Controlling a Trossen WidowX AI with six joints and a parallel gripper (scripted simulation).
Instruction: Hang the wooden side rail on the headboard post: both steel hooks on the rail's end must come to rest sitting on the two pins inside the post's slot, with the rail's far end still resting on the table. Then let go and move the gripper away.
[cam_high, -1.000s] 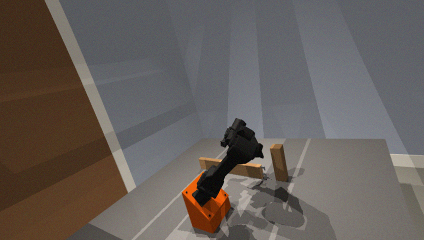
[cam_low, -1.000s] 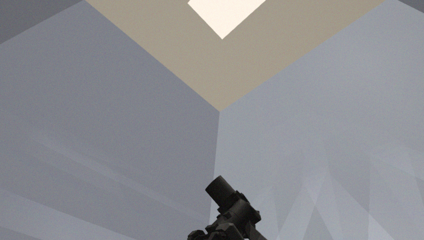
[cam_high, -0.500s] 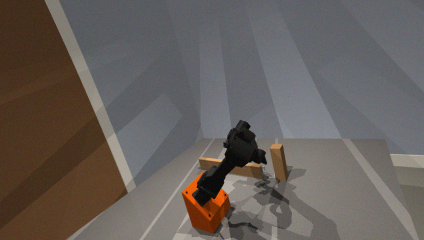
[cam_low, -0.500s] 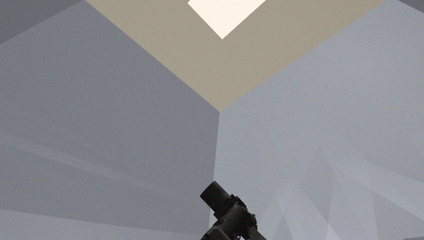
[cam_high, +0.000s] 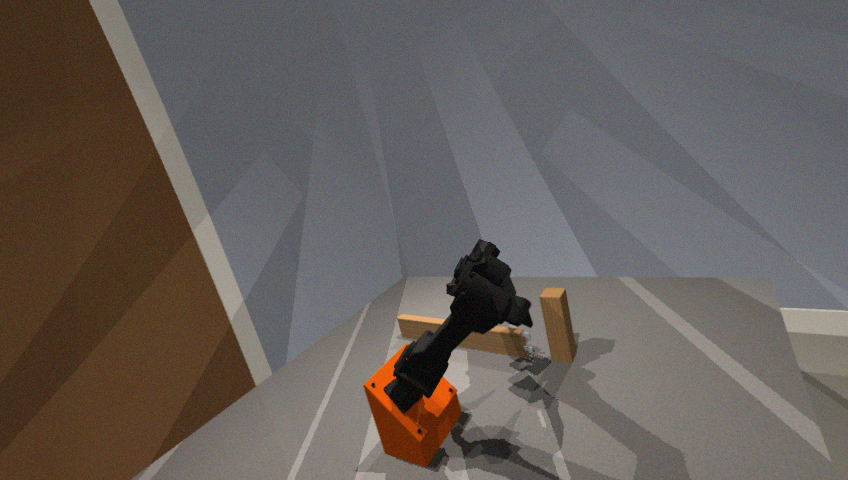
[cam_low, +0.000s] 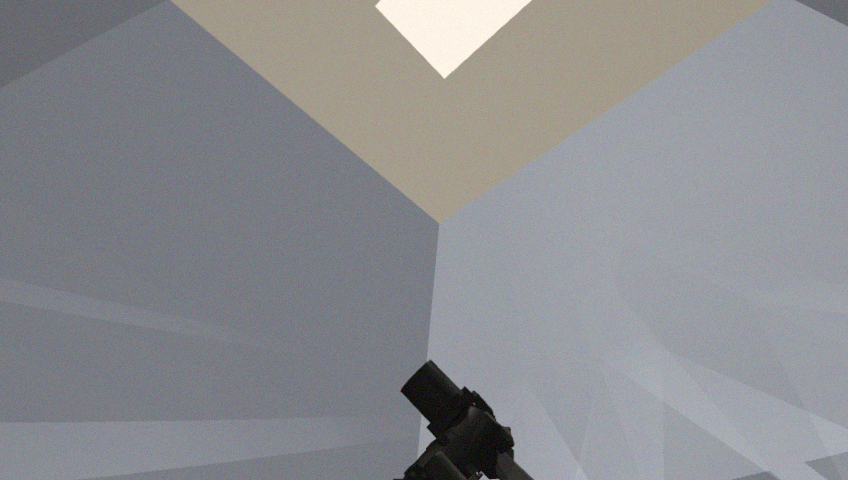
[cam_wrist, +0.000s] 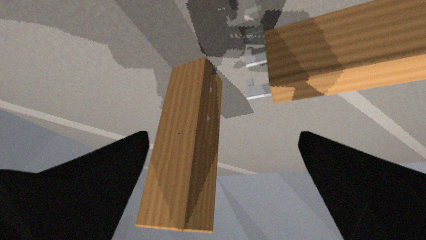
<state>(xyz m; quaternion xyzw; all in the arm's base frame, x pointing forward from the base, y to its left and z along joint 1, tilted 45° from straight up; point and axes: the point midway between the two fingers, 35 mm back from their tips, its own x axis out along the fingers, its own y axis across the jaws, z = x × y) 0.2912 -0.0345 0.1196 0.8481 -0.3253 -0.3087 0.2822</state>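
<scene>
Right now my gripper tip is 7 cm short of the wooden headboard post, 6 cm to the left of it and 5 cm above it.
</scene>
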